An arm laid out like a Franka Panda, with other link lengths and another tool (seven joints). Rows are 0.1 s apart.
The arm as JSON. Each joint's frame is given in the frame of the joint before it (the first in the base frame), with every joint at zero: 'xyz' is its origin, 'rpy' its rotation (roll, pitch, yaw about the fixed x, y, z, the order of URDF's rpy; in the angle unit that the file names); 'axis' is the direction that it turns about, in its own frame. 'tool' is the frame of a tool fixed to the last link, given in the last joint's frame.
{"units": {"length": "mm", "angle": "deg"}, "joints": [
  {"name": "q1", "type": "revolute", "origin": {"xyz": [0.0, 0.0, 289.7], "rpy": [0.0, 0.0, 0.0]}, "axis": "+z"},
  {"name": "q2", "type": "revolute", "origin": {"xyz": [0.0, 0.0, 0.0], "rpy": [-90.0, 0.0, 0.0]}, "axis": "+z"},
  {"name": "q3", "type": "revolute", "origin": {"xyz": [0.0, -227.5, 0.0], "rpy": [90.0, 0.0, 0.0]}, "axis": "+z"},
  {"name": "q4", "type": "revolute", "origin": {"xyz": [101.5, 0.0, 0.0], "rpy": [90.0, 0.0, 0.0]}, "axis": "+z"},
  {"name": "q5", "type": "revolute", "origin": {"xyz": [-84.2, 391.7, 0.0], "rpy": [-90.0, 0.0, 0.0]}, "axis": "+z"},
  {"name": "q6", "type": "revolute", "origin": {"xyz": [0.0, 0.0, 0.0], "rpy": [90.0, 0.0, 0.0]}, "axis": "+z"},
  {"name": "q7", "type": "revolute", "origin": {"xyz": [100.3, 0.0, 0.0], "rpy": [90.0, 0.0, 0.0]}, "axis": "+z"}
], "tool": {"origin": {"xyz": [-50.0, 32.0, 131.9], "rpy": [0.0, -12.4, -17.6]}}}
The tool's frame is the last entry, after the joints.
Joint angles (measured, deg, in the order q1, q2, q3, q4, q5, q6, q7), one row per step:
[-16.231, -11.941, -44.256, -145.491, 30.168, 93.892, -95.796]
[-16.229, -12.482, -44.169, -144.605, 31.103, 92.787, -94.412]
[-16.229, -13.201, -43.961, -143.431, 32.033, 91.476, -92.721]
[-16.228, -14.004, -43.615, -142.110, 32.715, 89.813, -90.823]
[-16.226, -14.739, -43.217, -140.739, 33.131, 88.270, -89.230]
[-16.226, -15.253, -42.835, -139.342, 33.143, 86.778, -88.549]
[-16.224, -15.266, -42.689, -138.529, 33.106, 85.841, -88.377]
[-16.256, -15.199, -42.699, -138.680, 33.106, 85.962, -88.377]
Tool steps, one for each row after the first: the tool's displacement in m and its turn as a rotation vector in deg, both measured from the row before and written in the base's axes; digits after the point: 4 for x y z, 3 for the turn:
[0.0048, -0.0011, 0.0095, 0.763, -0.262, -0.953]
[0.0062, -0.0018, 0.0127, 0.713, -0.318, -0.888]
[0.0064, -0.0010, 0.0145, 0.785, -0.136, -0.471]
[0.0060, -0.0015, 0.0145, 0.441, -0.191, -0.100]
[0.0050, -0.0022, 0.0129, -0.007, -0.489, 0.608]
[0.0019, -0.0012, 0.0057, 0.065, -0.156, 0.470]
[-0.0006, 0.0004, -0.0014, 0.049, 0.128, -0.085]

